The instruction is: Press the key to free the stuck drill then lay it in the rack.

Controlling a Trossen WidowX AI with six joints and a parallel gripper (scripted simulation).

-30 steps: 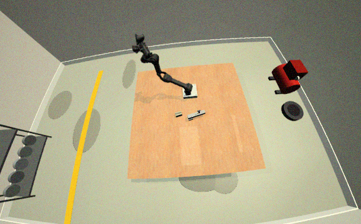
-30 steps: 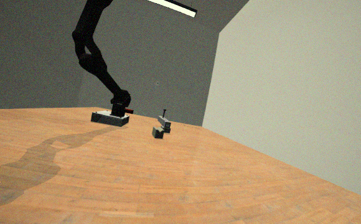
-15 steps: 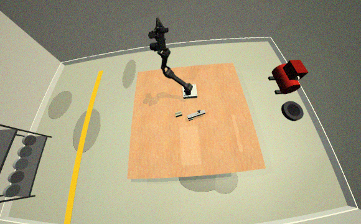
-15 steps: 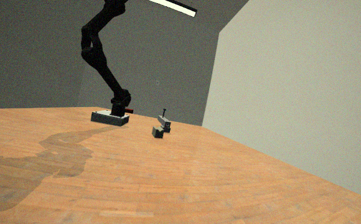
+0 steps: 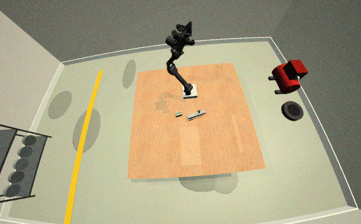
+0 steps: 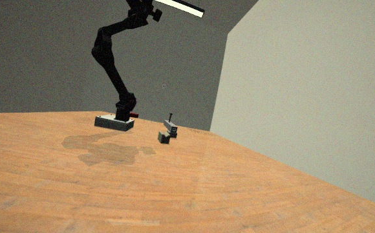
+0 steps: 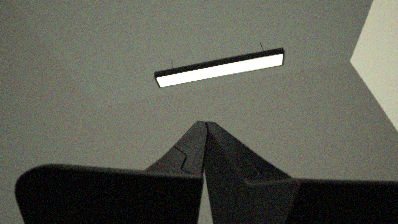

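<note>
Now: gripper tip 740 mm above the drill, 310 mm short of it and 10 mm to the left of it. The rest, counted from my gripper tip: rack: 770 mm below, 260 mm ahead, 170 mm to the right; then grey housing block: 740 mm below, 300 mm ahead, 10 mm to the left.
</note>
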